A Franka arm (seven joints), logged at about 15 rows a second.
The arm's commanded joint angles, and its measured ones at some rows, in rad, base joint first. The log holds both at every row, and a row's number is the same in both.
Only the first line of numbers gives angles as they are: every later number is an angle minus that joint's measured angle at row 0.
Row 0, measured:
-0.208, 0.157, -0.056, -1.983, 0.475, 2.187, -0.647
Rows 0 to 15, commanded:
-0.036, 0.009, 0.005, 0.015, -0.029, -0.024, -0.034
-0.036, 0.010, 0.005, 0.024, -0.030, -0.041, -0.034
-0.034, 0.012, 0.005, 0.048, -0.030, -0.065, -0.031
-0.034, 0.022, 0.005, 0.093, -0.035, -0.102, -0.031
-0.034, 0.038, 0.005, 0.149, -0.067, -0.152, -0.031
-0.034, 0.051, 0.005, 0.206, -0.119, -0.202, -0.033
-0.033, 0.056, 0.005, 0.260, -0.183, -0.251, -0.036
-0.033, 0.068, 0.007, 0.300, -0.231, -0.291, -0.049
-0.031, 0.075, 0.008, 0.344, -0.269, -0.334, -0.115
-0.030, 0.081, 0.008, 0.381, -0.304, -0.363, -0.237
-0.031, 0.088, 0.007, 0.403, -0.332, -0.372, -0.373
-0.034, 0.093, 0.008, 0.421, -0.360, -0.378, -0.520
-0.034, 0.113, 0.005, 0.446, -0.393, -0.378, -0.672
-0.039, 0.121, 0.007, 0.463, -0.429, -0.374, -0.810
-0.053, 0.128, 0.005, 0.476, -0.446, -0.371, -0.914
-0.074, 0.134, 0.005, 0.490, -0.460, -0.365, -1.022
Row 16, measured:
-0.030, 0.090, -0.005, 0.419, -0.424, -0.343, -0.794
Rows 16 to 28, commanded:
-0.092, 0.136, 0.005, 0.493, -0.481, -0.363, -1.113
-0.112, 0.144, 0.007, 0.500, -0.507, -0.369, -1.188
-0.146, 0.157, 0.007, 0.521, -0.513, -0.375, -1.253
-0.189, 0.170, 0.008, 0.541, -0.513, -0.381, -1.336
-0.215, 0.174, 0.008, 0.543, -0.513, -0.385, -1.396
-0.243, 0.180, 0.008, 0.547, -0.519, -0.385, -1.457
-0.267, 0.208, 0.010, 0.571, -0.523, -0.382, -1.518
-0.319, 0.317, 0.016, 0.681, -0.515, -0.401, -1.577
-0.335, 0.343, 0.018, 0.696, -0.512, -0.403, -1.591
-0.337, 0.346, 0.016, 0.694, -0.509, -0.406, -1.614
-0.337, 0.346, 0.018, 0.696, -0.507, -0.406, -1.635
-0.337, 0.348, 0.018, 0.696, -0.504, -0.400, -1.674
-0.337, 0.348, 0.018, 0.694, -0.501, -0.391, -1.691
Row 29, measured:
-0.327, 0.333, -0.002, 0.646, -0.503, -0.359, -1.643
